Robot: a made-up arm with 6 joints.
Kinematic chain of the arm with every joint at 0, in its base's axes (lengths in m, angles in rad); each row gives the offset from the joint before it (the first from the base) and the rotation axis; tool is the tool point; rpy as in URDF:
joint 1: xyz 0 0 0.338 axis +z
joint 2: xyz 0 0 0 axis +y
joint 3: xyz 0.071 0 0.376 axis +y
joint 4: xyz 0.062 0 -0.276 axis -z
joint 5: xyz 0 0 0 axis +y
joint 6: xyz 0.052 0 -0.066 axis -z
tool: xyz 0 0 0 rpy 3.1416 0 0
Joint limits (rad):
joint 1: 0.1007..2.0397
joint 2: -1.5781..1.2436
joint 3: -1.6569..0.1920
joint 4: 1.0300..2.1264
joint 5: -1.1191..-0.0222
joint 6: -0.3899..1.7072
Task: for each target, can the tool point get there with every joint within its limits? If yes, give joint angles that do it. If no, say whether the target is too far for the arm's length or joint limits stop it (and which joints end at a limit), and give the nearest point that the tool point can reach.
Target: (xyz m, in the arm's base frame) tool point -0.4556 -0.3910 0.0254
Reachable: no: joint limits stop it (at a limit: joint 2, joint 3, joint 4, joint 5) | nearest point -0.1050 -0.0901 0.3773 | short by 0.581 m
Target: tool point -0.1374 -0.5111 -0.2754
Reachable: no: too far | nearest point 0.1585 -0.0381 0.1269 | short by 0.688 m
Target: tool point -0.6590 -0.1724 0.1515
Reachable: no: joint limits stop it (at a limit: joint 2, joint 3, joint 4, joint 5) | nearest point -0.4927 -0.1289 0.6534 | short by 0.531 m
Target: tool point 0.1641 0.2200 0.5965
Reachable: yes | joints 1.2102 -0.2649 -0.7075 1.5474 -0.4618 0.8999
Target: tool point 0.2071 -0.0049 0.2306
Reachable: yes | joints 0.3115 0.8444 -0.1946 1.3343 -0.3192 1.4721
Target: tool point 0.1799 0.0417 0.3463
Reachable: yes | joints 0.6482 0.6000 -0.1381 2.0260 -0.8546 1.5151
